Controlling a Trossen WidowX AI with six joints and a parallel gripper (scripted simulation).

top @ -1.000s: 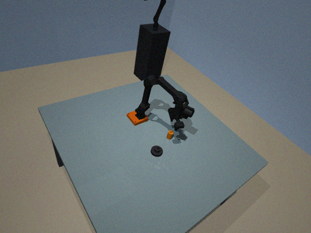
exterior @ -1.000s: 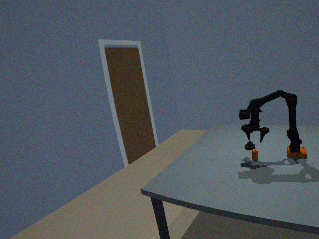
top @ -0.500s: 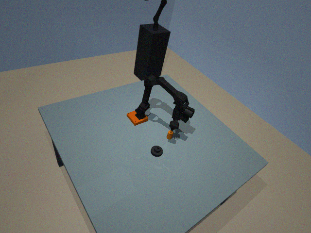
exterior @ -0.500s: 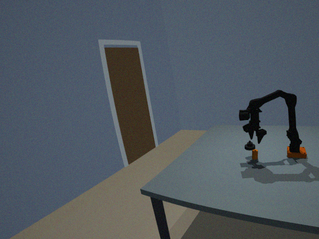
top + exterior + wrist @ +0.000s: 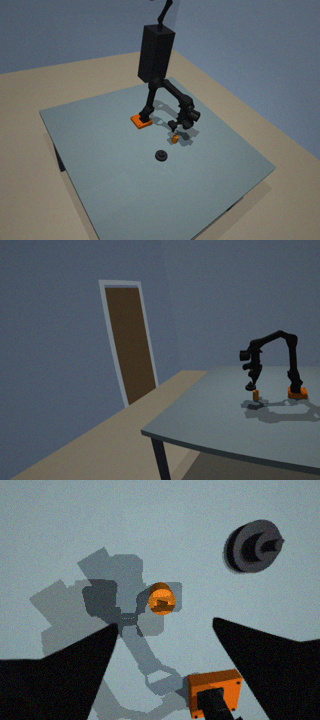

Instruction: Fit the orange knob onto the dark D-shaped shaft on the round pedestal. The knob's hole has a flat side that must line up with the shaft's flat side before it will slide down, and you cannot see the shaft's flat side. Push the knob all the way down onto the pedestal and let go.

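Now: gripper tip 10 cm above the orange knob. Also, from my gripper tip: dark round pedestal (17 cm to the right, 10 cm below, 6 cm ahead).
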